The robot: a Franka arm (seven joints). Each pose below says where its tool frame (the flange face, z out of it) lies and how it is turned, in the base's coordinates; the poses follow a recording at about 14 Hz.
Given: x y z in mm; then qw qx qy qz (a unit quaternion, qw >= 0).
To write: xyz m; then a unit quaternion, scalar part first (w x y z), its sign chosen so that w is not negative. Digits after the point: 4 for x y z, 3 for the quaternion.
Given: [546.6 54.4 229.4 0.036 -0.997 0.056 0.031]
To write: [0.5466 0.0544 0.2294 0.036 -0.997 0.056 0.031]
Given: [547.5 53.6 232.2 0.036 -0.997 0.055 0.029]
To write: [0.5475 0.0536 0.2322 0.036 -0.997 0.055 0.029]
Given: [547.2 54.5 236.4 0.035 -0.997 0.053 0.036]
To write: [0.5472 0.0545 0.2364 0.035 -0.997 0.053 0.036]
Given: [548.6 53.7 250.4 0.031 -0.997 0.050 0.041]
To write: [0.5486 0.0537 0.2504 0.031 -0.997 0.050 0.041]
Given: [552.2 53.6 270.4 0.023 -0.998 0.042 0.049]
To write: [0.5522 0.0536 0.2704 0.023 -0.998 0.042 0.049]
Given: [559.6 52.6 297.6 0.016 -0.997 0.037 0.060]
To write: [0.5596 0.0526 0.2976 0.016 -0.997 0.037 0.060]
